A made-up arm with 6 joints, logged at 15 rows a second.
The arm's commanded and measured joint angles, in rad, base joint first. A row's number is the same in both.
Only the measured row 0 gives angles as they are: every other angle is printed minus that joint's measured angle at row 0.
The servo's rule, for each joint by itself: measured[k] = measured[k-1] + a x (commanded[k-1-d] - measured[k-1]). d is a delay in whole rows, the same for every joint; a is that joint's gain. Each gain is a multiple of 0.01, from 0.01 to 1. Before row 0 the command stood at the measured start. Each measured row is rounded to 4 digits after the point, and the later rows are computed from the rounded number. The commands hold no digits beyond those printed.
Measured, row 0: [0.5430 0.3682 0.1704 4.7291 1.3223 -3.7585]
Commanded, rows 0 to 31: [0.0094 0.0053 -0.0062 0.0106 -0.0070 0.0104]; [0.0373 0.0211 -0.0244 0.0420 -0.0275 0.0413]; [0.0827 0.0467 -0.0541 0.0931 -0.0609 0.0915]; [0.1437 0.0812 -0.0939 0.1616 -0.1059 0.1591]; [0.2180 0.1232 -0.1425 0.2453 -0.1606 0.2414]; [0.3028 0.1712 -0.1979 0.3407 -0.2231 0.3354]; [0.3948 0.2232 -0.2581 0.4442 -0.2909 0.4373]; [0.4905 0.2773 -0.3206 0.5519 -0.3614 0.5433]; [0.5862 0.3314 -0.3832 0.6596 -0.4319 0.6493]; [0.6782 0.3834 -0.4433 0.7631 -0.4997 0.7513]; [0.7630 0.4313 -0.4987 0.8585 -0.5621 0.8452]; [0.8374 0.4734 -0.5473 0.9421 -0.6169 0.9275]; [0.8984 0.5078 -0.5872 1.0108 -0.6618 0.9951]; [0.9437 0.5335 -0.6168 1.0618 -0.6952 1.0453]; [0.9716 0.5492 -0.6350 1.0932 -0.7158 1.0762]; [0.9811 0.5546 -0.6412 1.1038 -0.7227 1.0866]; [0.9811 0.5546 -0.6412 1.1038 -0.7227 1.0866]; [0.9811 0.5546 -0.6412 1.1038 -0.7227 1.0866]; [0.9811 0.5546 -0.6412 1.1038 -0.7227 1.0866]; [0.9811 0.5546 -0.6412 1.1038 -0.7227 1.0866]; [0.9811 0.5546 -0.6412 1.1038 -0.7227 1.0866]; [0.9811 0.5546 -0.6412 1.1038 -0.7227 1.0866]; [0.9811 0.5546 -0.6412 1.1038 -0.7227 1.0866]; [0.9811 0.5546 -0.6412 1.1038 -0.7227 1.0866]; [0.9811 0.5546 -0.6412 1.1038 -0.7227 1.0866]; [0.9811 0.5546 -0.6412 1.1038 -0.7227 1.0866]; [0.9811 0.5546 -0.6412 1.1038 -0.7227 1.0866]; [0.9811 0.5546 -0.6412 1.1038 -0.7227 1.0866]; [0.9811 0.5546 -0.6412 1.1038 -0.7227 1.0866]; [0.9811 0.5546 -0.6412 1.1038 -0.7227 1.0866]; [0.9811 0.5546 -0.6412 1.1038 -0.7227 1.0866]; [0.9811 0.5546 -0.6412 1.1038 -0.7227 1.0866]
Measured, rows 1 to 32: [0.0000 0.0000 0.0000 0.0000 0.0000 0.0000]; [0.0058 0.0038 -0.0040 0.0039 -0.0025 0.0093]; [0.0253 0.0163 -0.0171 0.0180 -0.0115 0.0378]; [0.0609 0.0382 -0.0408 0.0458 -0.0293 0.0856]; [0.1122 0.0692 -0.0748 0.0886 -0.0569 0.1510]; [0.1778 0.1081 -0.1181 0.1466 -0.0942 0.2315]; [0.2553 0.1535 -0.1692 0.2184 -0.1406 0.3240]; [0.3418 0.2037 -0.2261 0.3019 -0.1947 0.4248]; [0.4340 0.2567 -0.2866 0.3944 -0.2547 0.5303]; [0.5284 0.3105 -0.3484 0.4925 -0.3185 0.6362]; [0.6213 0.3630 -0.4091 0.5926 -0.3837 0.7386]; [0.7092 0.4122 -0.4664 0.6910 -0.4479 0.8335]; [0.7887 0.4563 -0.5182 0.7839 -0.5087 0.9172]; [0.8567 0.4934 -0.5624 0.8679 -0.5638 0.9865]; [0.9106 0.5223 -0.5972 0.9396 -0.6111 1.0388]; [0.9484 0.5417 -0.6214 0.9964 -0.6488 1.0721]; [0.9687 0.5510 -0.6341 1.0361 -0.6754 1.0850]; [0.9764 0.5536 -0.6386 1.0611 -0.6924 1.0864]; [0.9793 0.5543 -0.6403 1.0769 -0.7033 1.0866]; [0.9804 0.5545 -0.6409 1.0869 -0.7103 1.0866]; [0.9808 0.5546 -0.6411 1.0932 -0.7148 1.0866]; [0.9810 0.5546 -0.6412 1.0971 -0.7176 1.0866]; [0.9811 0.5546 -0.6412 1.0996 -0.7194 1.0866]; [0.9811 0.5546 -0.6412 1.1012 -0.7206 1.0866]; [0.9811 0.5546 -0.6412 1.1022 -0.7214 1.0866]; [0.9811 0.5546 -0.6412 1.1028 -0.7219 1.0866]; [0.9811 0.5546 -0.6412 1.1032 -0.7222 1.0866]; [0.9811 0.5546 -0.6412 1.1034 -0.7224 1.0866]; [0.9811 0.5546 -0.6412 1.1035 -0.7225 1.0866]; [0.9811 0.5546 -0.6412 1.1036 -0.7226 1.0866]; [0.9811 0.5546 -0.6412 1.1037 -0.7226 1.0866]; [0.9811 0.5546 -0.6412 1.1037 -0.7226 1.0866]
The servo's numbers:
d 1
a 0.62 0.72 0.64 0.37 0.36 0.89

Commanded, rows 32 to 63: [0.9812 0.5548 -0.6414 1.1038 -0.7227 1.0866]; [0.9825 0.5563 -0.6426 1.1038 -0.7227 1.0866]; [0.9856 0.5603 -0.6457 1.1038 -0.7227 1.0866]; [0.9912 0.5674 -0.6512 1.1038 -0.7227 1.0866]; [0.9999 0.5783 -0.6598 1.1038 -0.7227 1.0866]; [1.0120 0.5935 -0.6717 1.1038 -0.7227 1.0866]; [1.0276 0.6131 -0.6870 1.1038 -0.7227 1.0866]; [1.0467 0.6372 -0.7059 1.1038 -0.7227 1.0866]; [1.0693 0.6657 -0.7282 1.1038 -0.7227 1.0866]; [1.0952 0.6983 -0.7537 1.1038 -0.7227 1.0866]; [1.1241 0.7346 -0.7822 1.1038 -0.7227 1.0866]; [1.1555 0.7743 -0.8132 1.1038 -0.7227 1.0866]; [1.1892 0.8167 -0.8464 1.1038 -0.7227 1.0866]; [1.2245 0.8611 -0.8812 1.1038 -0.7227 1.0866]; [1.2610 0.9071 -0.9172 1.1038 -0.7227 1.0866]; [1.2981 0.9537 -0.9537 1.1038 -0.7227 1.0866]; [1.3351 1.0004 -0.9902 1.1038 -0.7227 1.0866]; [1.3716 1.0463 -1.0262 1.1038 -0.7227 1.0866]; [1.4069 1.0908 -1.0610 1.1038 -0.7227 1.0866]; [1.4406 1.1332 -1.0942 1.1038 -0.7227 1.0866]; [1.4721 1.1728 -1.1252 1.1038 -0.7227 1.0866]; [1.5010 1.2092 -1.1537 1.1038 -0.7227 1.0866]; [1.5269 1.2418 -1.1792 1.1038 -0.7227 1.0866]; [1.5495 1.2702 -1.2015 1.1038 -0.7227 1.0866]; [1.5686 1.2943 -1.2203 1.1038 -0.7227 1.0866]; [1.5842 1.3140 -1.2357 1.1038 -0.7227 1.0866]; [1.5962 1.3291 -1.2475 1.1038 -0.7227 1.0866]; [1.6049 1.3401 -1.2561 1.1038 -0.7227 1.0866]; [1.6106 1.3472 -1.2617 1.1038 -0.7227 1.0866]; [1.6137 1.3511 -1.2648 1.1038 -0.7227 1.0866]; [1.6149 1.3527 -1.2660 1.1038 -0.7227 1.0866]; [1.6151 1.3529 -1.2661 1.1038 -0.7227 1.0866]
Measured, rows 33 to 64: [0.9811 0.5546 -0.6412 1.1037 -0.7226 1.0866]; [0.9812 0.5547 -0.6413 1.1037 -0.7226 1.0866]; [0.9820 0.5559 -0.6421 1.1037 -0.7226 1.0866]; [0.9842 0.5591 -0.6444 1.1037 -0.7226 1.0866]; [0.9885 0.5651 -0.6488 1.1037 -0.7226 1.0866]; [0.9956 0.5746 -0.6558 1.1037 -0.7226 1.0866]; [1.0058 0.5882 -0.6660 1.1037 -0.7226 1.0866]; [1.0193 0.6061 -0.6794 1.1037 -0.7226 1.0866]; [1.0363 0.6285 -0.6964 1.1037 -0.7226 1.0866]; [1.0568 0.6553 -0.7168 1.1037 -0.7226 1.0866]; [1.0806 0.6863 -0.7404 1.1037 -0.7226 1.0866]; [1.1076 0.7211 -0.7672 1.1037 -0.7226 1.0866]; [1.1373 0.7594 -0.7966 1.1037 -0.7226 1.0866]; [1.1695 0.8007 -0.8285 1.1037 -0.7226 1.0866]; [1.2036 0.8442 -0.8622 1.1037 -0.7226 1.0866]; [1.2392 0.8895 -0.8974 1.1037 -0.7226 1.0866]; [1.2757 0.9357 -0.9334 1.1037 -0.7226 1.0866]; [1.3125 0.9823 -0.9698 1.1037 -0.7226 1.0866]; [1.3491 1.0284 -1.0059 1.1037 -0.7226 1.0866]; [1.3849 1.0733 -1.0412 1.1037 -0.7226 1.0866]; [1.4194 1.1164 -1.0751 1.1037 -0.7226 1.0866]; [1.4521 1.1570 -1.1072 1.1037 -0.7226 1.0866]; [1.4824 1.1946 -1.1370 1.1037 -0.7226 1.0866]; [1.5100 1.2286 -1.1640 1.1037 -0.7226 1.0866]; [1.5345 1.2586 -1.1880 1.1037 -0.7226 1.0866]; [1.5556 1.2843 -1.2087 1.1037 -0.7226 1.0866]; [1.5733 1.3057 -1.2260 1.1037 -0.7226 1.0866]; [1.5875 1.3225 -1.2398 1.1037 -0.7226 1.0866]; [1.5983 1.3352 -1.2502 1.1037 -0.7226 1.0866]; [1.6059 1.3438 -1.2576 1.1037 -0.7226 1.0866]; [1.6107 1.3491 -1.2622 1.1037 -0.7226 1.0866]; [1.6133 1.3517 -1.2646 1.1037 -0.7226 1.0866]
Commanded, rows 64 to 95: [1.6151 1.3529 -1.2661 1.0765 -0.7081 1.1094]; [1.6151 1.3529 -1.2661 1.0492 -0.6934 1.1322]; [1.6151 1.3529 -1.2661 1.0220 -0.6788 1.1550]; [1.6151 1.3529 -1.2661 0.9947 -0.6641 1.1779]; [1.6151 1.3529 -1.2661 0.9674 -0.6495 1.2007]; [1.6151 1.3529 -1.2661 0.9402 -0.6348 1.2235]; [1.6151 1.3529 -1.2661 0.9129 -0.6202 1.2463]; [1.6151 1.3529 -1.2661 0.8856 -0.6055 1.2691]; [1.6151 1.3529 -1.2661 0.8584 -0.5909 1.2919]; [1.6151 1.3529 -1.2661 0.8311 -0.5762 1.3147]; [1.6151 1.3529 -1.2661 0.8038 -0.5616 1.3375]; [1.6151 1.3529 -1.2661 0.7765 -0.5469 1.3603]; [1.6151 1.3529 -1.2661 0.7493 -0.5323 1.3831]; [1.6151 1.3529 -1.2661 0.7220 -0.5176 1.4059]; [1.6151 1.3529 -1.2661 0.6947 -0.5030 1.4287]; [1.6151 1.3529 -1.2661 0.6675 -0.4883 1.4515]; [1.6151 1.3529 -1.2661 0.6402 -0.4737 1.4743]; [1.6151 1.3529 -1.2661 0.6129 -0.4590 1.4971]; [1.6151 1.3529 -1.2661 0.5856 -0.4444 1.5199]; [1.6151 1.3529 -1.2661 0.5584 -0.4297 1.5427]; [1.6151 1.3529 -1.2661 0.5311 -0.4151 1.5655]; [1.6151 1.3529 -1.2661 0.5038 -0.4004 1.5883]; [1.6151 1.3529 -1.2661 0.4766 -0.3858 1.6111]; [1.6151 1.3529 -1.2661 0.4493 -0.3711 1.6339]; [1.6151 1.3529 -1.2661 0.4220 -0.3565 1.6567]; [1.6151 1.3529 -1.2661 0.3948 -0.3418 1.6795]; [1.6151 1.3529 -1.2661 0.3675 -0.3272 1.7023]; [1.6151 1.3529 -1.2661 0.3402 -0.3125 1.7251]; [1.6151 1.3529 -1.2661 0.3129 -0.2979 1.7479]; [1.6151 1.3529 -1.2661 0.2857 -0.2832 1.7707]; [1.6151 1.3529 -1.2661 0.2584 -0.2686 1.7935]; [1.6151 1.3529 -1.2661 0.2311 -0.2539 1.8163]
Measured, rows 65 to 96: [1.6144 1.3526 -1.2656 1.1037 -0.7226 1.0866]; [1.6148 1.3528 -1.2659 1.0936 -0.7174 1.1069]; [1.6150 1.3529 -1.2660 1.0772 -0.7088 1.1294]; [1.6151 1.3529 -1.2661 1.0568 -0.6980 1.1522]; [1.6151 1.3529 -1.2661 1.0338 -0.6858 1.1751]; [1.6151 1.3529 -1.2661 1.0092 -0.6727 1.1979]; [1.6151 1.3529 -1.2661 0.9837 -0.6591 1.2207]; [1.6151 1.3529 -1.2661 0.9575 -0.6451 1.2435]; [1.6151 1.3529 -1.2661 0.9309 -0.6308 1.2663]; [1.6151 1.3529 -1.2661 0.9041 -0.6164 1.2891]; [1.6151 1.3529 -1.2661 0.8771 -0.6019 1.3119]; [1.6151 1.3529 -1.2661 0.8500 -0.5874 1.3347]; [1.6151 1.3529 -1.2661 0.8228 -0.5728 1.3575]; [1.6151 1.3529 -1.2661 0.7956 -0.5582 1.3803]; [1.6151 1.3529 -1.2661 0.7684 -0.5436 1.4031]; [1.6151 1.3529 -1.2661 0.7411 -0.5290 1.4259]; [1.6151 1.3529 -1.2661 0.7139 -0.5143 1.4487]; [1.6151 1.3529 -1.2661 0.6866 -0.4997 1.4715]; [1.6151 1.3529 -1.2661 0.6593 -0.4850 1.4943]; [1.6151 1.3529 -1.2661 0.6320 -0.4704 1.5171]; [1.6151 1.3529 -1.2661 0.6048 -0.4557 1.5399]; [1.6151 1.3529 -1.2661 0.5775 -0.4411 1.5627]; [1.6151 1.3529 -1.2661 0.5502 -0.4264 1.5855]; [1.6151 1.3529 -1.2661 0.5230 -0.4118 1.6083]; [1.6151 1.3529 -1.2661 0.4957 -0.3971 1.6311]; [1.6151 1.3529 -1.2661 0.4684 -0.3825 1.6539]; [1.6151 1.3529 -1.2661 0.4412 -0.3678 1.6767]; [1.6151 1.3529 -1.2661 0.4139 -0.3532 1.6995]; [1.6151 1.3529 -1.2661 0.3866 -0.3385 1.7223]; [1.6151 1.3529 -1.2661 0.3593 -0.3239 1.7451]; [1.6151 1.3529 -1.2661 0.3321 -0.3092 1.7679]; [1.6151 1.3529 -1.2661 0.3048 -0.2946 1.7907]
